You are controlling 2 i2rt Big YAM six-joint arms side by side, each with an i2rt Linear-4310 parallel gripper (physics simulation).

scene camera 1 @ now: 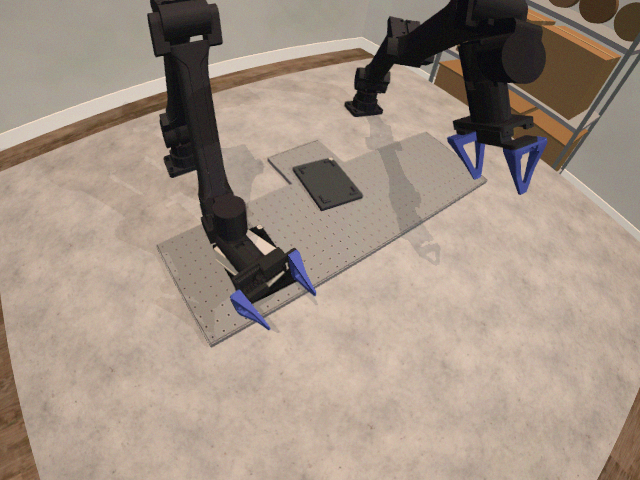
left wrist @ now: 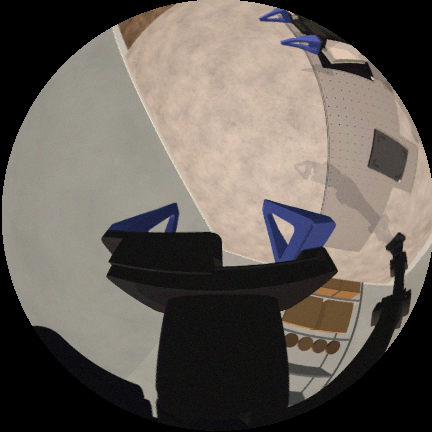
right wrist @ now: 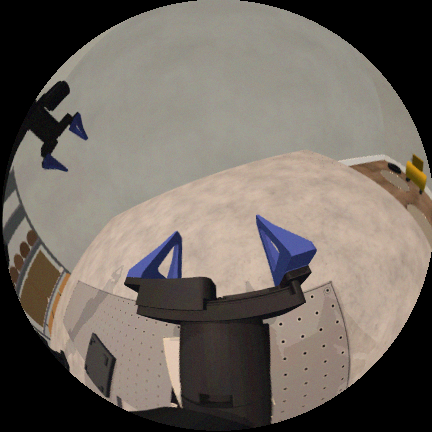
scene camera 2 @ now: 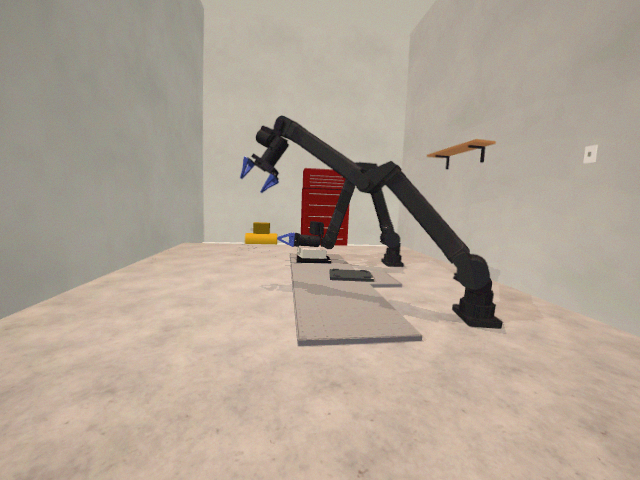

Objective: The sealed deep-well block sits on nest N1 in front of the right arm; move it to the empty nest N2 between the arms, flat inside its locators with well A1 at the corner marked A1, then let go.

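Where they show: left gripper, fingertip midpoint: (scene camera 1: 498,185) (left wrist: 219,205) (right wrist: 76,153) (scene camera 2: 250,185); right gripper, fingertip midpoint: (scene camera 1: 293,311) (right wrist: 215,226) (scene camera 2: 277,238); left arm's base, link origin: (scene camera 1: 363,109) (left wrist: 395,241) (scene camera 2: 475,318); right arm's base, link origin: (scene camera 1: 187,162) (scene camera 2: 392,263).
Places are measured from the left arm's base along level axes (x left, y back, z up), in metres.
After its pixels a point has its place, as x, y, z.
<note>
The pale deep-well block (scene camera 1: 264,241) @(-0.528, -0.510, 0.073) (scene camera 2: 311,253) @(-0.518, -0.522, 0.054) (left wrist: 345,52) (right wrist: 172,360) @(-0.518, -0.540, 0.073) sits on black nest N1 (scene camera 2: 313,259) @(-0.522, -0.512, 0.034) (left wrist: 357,70), partly hidden by the right arm in scene camera 1. Dark nest N2 (scene camera 1: 326,183) @(-0.309, -0.348, 0.025) (scene camera 2: 351,274) @(-0.290, -0.335, 0.025) (left wrist: 388,155) @(-0.305, -0.351, 0.025) (right wrist: 99,365) is empty, with a small pale mark at one corner. My right gripper (scene camera 1: 291,311) @(-0.540, -0.693, 0.115) (scene camera 2: 279,237) @(-0.540, -0.693, 0.115) (left wrist: 269,29) (right wrist: 215,226) @(-0.540, -0.693, 0.115) is open and empty; its wrist is above the block, and its fingers point roughly level, past the block. My left gripper (scene camera 1: 499,186) @(-0.246, -0.723, 0.349) (scene camera 2: 251,184) @(-0.246, -0.723, 0.349) (left wrist: 219,205) @(-0.246, -0.723, 0.349) (right wrist: 76,153) @(-0.246, -0.723, 0.349) is open, empty and high up.
Both nests are on a perforated board (scene camera 1: 201,281) @(-0.672, -0.522, 0.013) (scene camera 2: 341,315) @(0.070, -0.367, 0.013) (left wrist: 345,200) @(-0.088, -0.434, 0.013) (right wrist: 320,345) @(-0.670, -0.571, 0.013). A shelf rack with brown boxes (scene camera 1: 573,77) (left wrist: 302,312) stands beyond the left arm. A red tool cabinet (scene camera 2: 323,206) stands behind the right arm in scene camera 2.
</note>
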